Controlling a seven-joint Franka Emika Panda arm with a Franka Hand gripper.
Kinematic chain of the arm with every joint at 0, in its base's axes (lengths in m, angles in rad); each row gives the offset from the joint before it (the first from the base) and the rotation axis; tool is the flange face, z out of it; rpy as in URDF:
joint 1: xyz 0 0 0.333 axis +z
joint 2: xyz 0 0 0 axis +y
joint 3: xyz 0 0 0.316 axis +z
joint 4: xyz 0.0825 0 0 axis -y
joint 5: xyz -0.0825 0 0.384 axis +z
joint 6: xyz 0 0 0 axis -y
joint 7: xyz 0.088 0 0 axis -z
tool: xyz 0 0 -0.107 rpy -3.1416 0 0
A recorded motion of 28 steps. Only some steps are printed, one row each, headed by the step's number.
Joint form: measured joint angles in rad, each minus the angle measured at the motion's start. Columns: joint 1, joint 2, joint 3, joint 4, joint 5, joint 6, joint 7.
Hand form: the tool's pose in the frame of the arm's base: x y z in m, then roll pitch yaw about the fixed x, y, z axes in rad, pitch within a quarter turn. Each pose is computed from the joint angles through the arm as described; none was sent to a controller.
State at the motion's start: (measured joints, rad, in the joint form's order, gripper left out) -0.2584 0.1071 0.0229 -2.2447 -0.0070 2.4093 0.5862
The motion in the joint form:
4: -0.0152 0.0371 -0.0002 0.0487 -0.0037 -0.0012 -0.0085
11: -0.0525 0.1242 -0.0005 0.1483 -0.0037 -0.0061 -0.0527
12: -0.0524 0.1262 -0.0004 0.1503 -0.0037 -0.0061 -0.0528
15: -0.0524 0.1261 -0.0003 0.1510 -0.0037 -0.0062 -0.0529
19: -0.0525 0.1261 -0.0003 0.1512 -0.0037 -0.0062 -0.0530
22: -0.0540 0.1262 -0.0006 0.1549 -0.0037 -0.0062 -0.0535
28: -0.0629 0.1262 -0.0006 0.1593 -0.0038 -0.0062 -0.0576
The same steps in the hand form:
4: 0.5379 -0.1380 0.3252 -3.1082 -0.0593 -0.8222
11: 0.5601 -0.1666 0.3179 -3.1054 -0.0664 -0.8164
12: 0.5607 -0.1667 0.3176 -3.1053 -0.0664 -0.8161
15: 0.5609 -0.1667 0.3180 -3.1050 -0.0670 -0.8159
19: 0.5610 -0.1667 0.3181 -3.1049 -0.0671 -0.8159
22: 0.5617 -0.1681 0.3196 -3.1032 -0.0703 -0.8173
28: 0.5615 -0.1735 0.3215 -3.1013 -0.0743 -0.8222

